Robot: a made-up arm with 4 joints. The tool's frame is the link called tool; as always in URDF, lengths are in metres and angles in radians. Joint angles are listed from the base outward. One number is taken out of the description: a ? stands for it. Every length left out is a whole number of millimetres.
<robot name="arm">
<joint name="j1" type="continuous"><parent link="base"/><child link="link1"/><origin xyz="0.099 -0.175 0.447" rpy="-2.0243 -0.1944 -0.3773"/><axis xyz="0 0 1"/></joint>
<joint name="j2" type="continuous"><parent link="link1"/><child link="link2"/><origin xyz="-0.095 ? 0" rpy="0.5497 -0.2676 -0.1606"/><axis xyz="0 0 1"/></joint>
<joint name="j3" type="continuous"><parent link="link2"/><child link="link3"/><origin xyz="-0.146 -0.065 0" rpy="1.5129 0.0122 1.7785"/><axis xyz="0 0 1"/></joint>
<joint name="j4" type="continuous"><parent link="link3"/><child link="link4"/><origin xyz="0.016 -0.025 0" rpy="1.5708 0 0.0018"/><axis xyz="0 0 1"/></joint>
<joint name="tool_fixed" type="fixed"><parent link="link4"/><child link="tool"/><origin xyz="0.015 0.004 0" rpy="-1.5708 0 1.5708"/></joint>
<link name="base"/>
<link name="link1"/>
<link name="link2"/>
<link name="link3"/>
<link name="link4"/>
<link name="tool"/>
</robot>
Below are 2 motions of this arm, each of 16 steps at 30 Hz.
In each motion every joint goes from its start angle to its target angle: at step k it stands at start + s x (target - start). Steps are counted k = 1, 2, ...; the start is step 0. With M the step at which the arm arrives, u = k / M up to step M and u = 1 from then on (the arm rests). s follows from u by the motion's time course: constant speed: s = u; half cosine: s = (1 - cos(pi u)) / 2; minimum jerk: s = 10 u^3 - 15 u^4 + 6 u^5.
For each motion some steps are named. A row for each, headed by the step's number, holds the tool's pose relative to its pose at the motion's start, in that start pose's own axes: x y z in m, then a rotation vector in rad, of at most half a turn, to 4 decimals.
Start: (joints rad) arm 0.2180 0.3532 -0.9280 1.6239
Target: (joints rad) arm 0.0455 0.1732 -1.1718 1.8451
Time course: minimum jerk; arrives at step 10
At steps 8, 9, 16:
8: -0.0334 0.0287 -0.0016 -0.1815 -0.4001 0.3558
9: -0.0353 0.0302 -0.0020 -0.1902 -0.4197 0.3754
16: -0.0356 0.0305 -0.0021 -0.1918 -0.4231 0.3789

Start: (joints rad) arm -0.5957 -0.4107 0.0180 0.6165
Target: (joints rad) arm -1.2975 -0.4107 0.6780 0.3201
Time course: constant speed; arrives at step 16
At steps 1, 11, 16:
1: -0.0047 -0.0053 -0.0090 0.0407 -0.0164 0.0021
11: -0.0257 -0.0574 -0.1048 0.4715 -0.1215 0.1330
16: -0.0189 -0.0808 -0.1529 0.6833 -0.1317 0.2732

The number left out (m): 0.065
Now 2 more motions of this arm.
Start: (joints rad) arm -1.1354 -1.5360 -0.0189 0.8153
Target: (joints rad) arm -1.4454 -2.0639 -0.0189 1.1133
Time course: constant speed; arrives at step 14
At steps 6, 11, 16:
6: -0.0432 -0.0121 -0.0363 0.0534 -0.4672 -0.0113
11: -0.0696 -0.0187 -0.0741 0.0942 -0.8562 -0.0392
16: -0.0806 -0.0210 -0.0988 0.1160 -1.0890 -0.0642

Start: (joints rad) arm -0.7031 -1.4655 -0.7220 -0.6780
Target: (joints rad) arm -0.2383 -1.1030 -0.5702 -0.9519
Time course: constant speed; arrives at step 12
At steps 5, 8, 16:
5: -0.0192 -0.0193 0.0675 -0.0854 0.4083 0.1089
8: -0.0220 -0.0271 0.1113 -0.1304 0.6599 0.1634
16: -0.0147 -0.0327 0.1706 -0.1827 1.0020 0.2240

